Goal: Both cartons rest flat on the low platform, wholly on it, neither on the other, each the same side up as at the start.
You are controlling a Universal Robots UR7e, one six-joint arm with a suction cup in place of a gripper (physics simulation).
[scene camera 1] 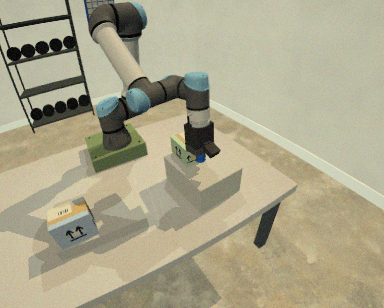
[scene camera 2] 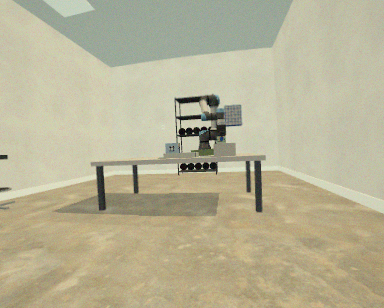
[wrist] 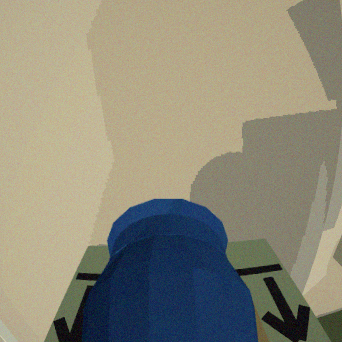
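Pixels of known places: hand, its tool point: [scene camera 1: 200, 160] [scene camera 2: 221, 140] [wrist: 167, 250]; arm's base, origin of its link: [scene camera 1: 117, 142] [scene camera 2: 204, 149].
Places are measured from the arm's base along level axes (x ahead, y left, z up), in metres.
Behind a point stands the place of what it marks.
A green carton [scene camera 1: 179, 150] @[x 0.408, y 0.090, z 0.097 m] [wrist: 252, 252] @[x 0.461, y 0.090, z 0.057 m] stands on the back left corner of a tall grey block [scene camera 1: 221, 183] @[x 0.598, y 0.120, z 0.030 m] [scene camera 2: 224, 149] @[x 0.598, y 0.125, z -0.010 m]. My suction cup [scene camera 1: 200, 158] [wrist: 167, 210] hangs low beside the carton's right side face, below its top. In the wrist view the arrow-marked side face lies right behind the cup, and the cup's rim shows bare against the block's top. A blue-grey carton [scene camera 1: 71, 221] @[x 0.438, y -0.359, z 0.075 m] [scene camera 2: 172, 148] @[x 0.437, y -0.362, z 0.024 m] stands upright at the left end of a low flat slab [scene camera 1: 126, 233] @[x 0.479, y -0.225, z -0.062 m] [scene camera 2: 184, 155] @[x 0.475, y -0.246, z -0.050 m]. I cannot tell whether it rests on the slab or beside it.
The arm's green base [scene camera 1: 117, 154] @[x 0.087, y -0.045, z -0.011 m] stands at the back of the table [scene camera 1: 258, 198] @[x 0.696, y 0.243, z -0.072 m]. A black shelf rack [scene camera 1: 78, 61] with dark rolls stands behind the table at the left. The table's right edge lies close to the tall block.
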